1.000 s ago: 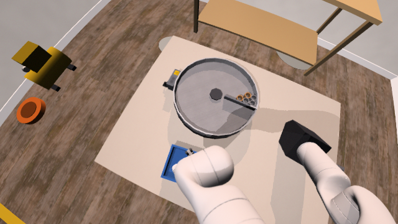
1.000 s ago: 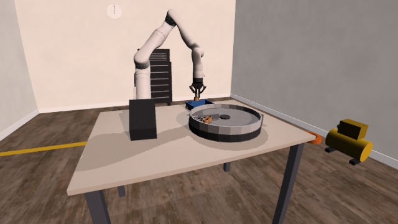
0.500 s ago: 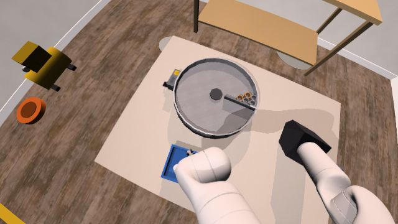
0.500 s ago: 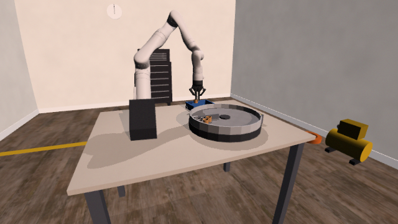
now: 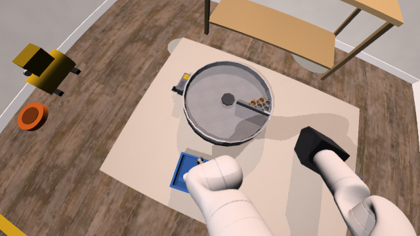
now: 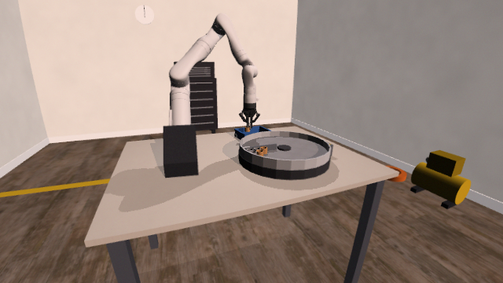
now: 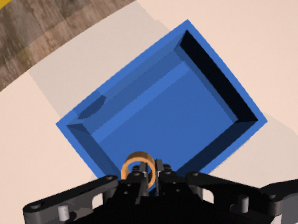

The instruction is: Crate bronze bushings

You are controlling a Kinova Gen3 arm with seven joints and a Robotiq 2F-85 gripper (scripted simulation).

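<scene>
My gripper is now 30 mm short of the blue crate, 30 mm to the right of it and 60 mm above it. The rest, counted from my hand: grey turning table: 90 mm ahead, 330 mm to the right, 30 mm below.
</scene>
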